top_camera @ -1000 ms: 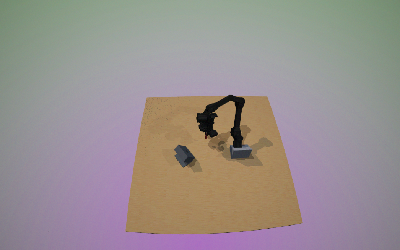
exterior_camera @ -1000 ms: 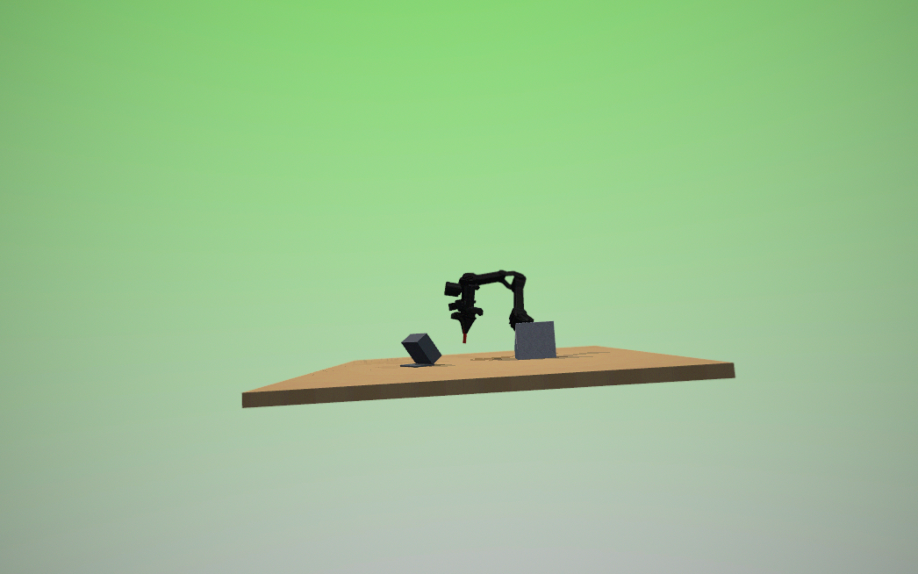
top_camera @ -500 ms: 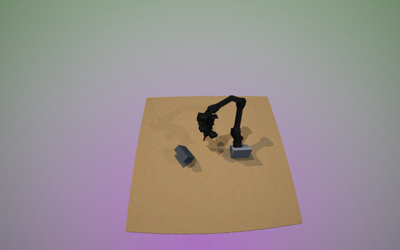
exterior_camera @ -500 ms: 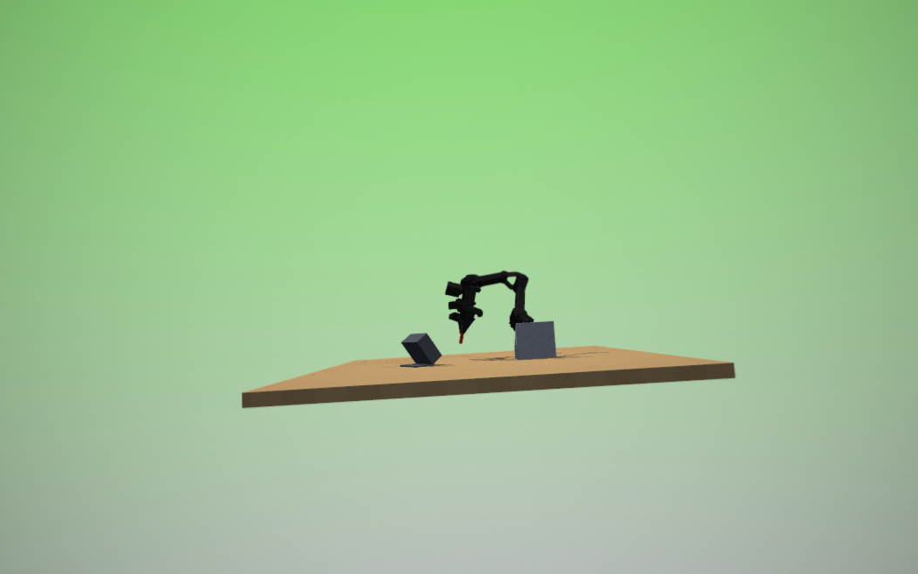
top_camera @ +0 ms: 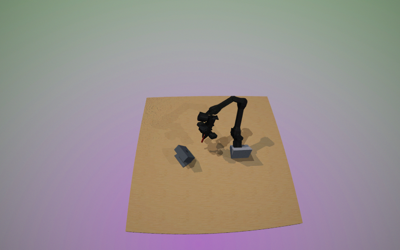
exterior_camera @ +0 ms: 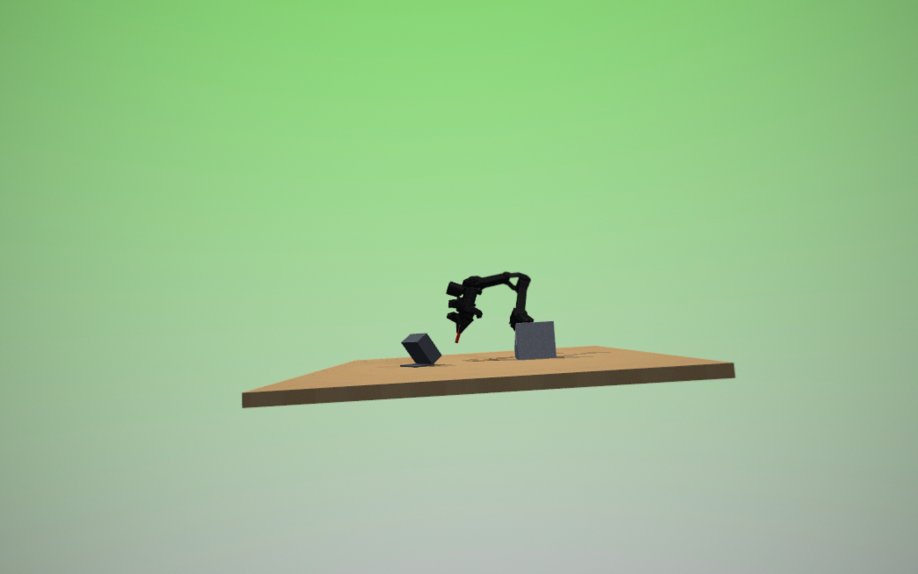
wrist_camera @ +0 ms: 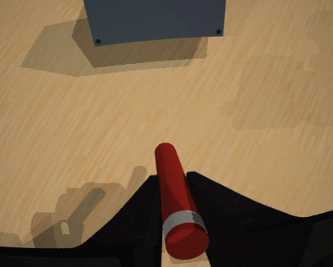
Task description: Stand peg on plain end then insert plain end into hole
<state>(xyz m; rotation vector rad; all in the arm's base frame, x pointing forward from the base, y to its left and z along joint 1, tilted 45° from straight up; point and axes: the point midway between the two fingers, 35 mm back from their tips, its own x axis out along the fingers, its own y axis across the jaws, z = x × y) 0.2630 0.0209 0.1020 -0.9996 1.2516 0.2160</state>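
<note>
Right now my gripper tip is 140 mm short of the grey sloped panel, 120 mm to the right of it and 50 mm above it. From my gripper tip the other things lie so: red peg 10 mm behind, 10 mm to the right, 10 mm above.
</note>
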